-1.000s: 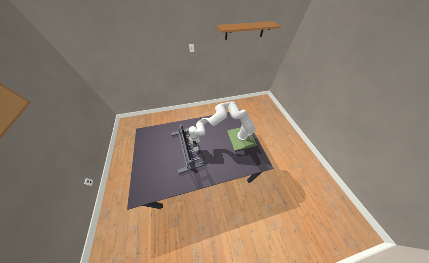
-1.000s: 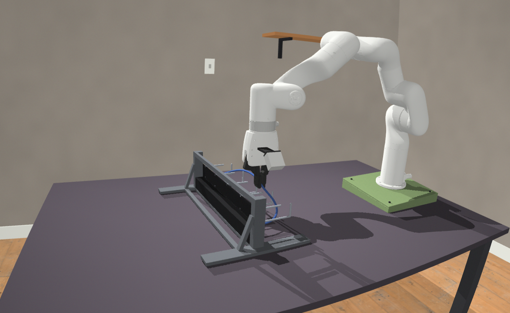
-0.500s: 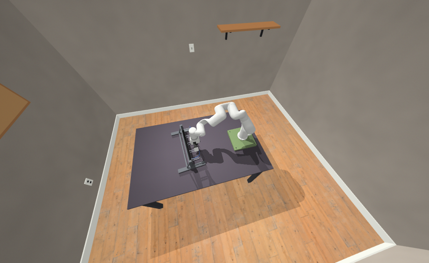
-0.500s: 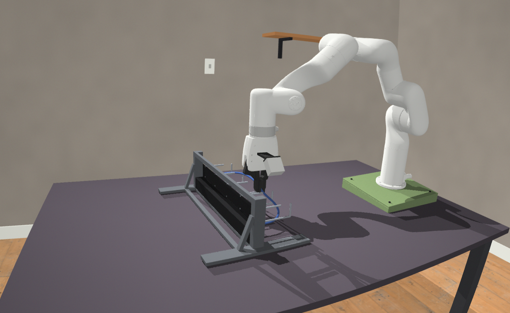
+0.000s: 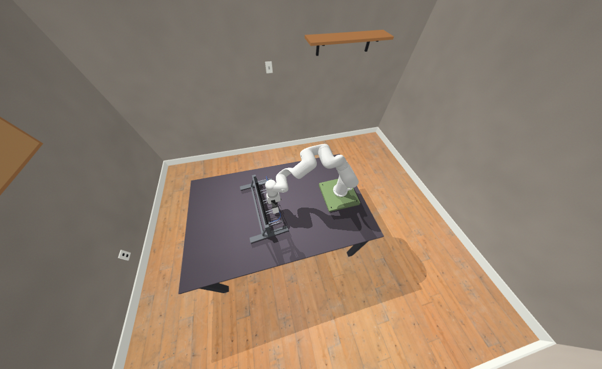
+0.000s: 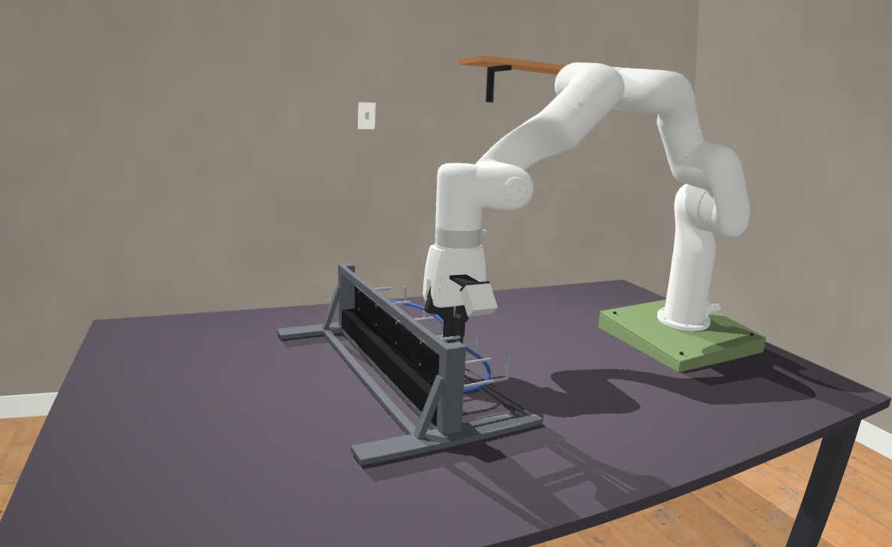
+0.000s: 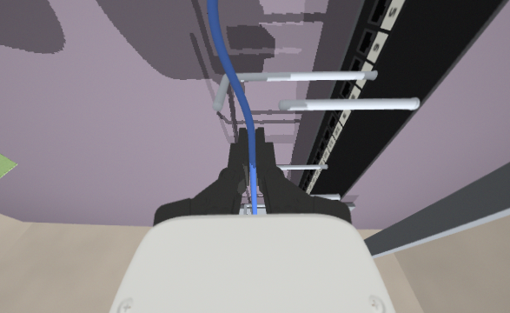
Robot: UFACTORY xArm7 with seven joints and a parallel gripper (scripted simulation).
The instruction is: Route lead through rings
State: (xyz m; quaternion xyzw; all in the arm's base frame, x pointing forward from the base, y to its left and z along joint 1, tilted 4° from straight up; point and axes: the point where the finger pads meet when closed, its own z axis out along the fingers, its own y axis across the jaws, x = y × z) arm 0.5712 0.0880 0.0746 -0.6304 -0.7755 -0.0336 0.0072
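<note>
Now: hand 110 mm short of the grey rack, 30 mm to the left of it and 20 mm above it.
</note>
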